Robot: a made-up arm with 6 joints.
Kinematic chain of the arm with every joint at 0, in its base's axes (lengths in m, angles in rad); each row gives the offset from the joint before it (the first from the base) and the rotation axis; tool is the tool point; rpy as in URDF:
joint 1: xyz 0 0 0.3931 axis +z
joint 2: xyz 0 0 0 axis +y
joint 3: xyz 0.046 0 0.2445 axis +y
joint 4: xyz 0.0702 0 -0.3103 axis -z
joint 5: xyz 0 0 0 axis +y
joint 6: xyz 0.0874 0 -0.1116 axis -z
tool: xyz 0 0 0 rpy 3.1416 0 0
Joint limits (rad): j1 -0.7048..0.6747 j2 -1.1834..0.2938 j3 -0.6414..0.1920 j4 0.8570..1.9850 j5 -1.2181..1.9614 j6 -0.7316..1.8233
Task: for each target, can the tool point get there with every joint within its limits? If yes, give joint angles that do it. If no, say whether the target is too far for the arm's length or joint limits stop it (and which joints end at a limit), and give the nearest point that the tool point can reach.
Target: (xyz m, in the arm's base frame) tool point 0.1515 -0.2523 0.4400
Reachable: yes | joints -0.5276 -0.1424 -0.5093 1.5432 -0.9073 0.0777
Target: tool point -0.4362 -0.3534 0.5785
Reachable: no: joint limits stop it (at a limit: joint 1, joint 2, joint 5) | nearest point -0.0584 -0.1268 0.6458 | short by 0.446 m
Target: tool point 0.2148 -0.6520 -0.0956
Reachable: no: too far | nearest point 0.2175 -0.2886 0.2485 | short by 0.501 m
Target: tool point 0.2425 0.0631 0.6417
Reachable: yes | joints -0.2220 -0.9470 -0.5377 1.8413 1.6643 -0.3631
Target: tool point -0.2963 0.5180 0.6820
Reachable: no: joint limits stop it (at a limit: joint 1, joint 2, joint 3, joint 5) | nearest point 0.0011 0.1757 0.6843 | short by 0.454 m
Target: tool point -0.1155 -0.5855 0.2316
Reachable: no: joint limits stop it (at a limit: joint 1, joint 2) | nearest point 0.1078 -0.2742 0.3000 | short by 0.389 m
